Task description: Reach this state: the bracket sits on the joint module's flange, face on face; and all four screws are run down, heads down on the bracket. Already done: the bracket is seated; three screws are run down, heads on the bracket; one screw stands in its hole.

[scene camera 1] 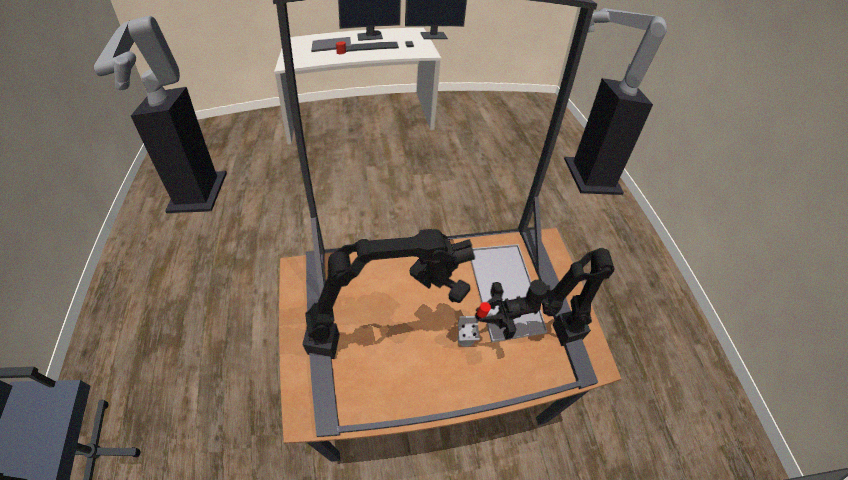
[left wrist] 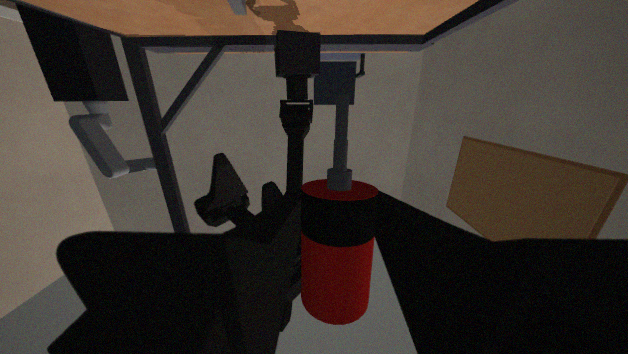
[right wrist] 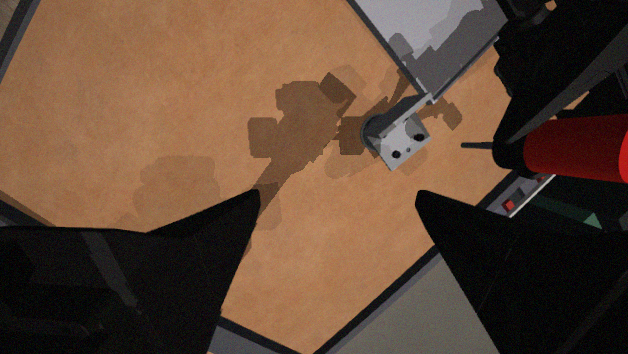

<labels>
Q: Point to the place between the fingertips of my left gripper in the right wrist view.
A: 512, 160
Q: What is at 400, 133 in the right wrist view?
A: A grey bracket.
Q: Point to a light grey tray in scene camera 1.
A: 504, 265
</labels>
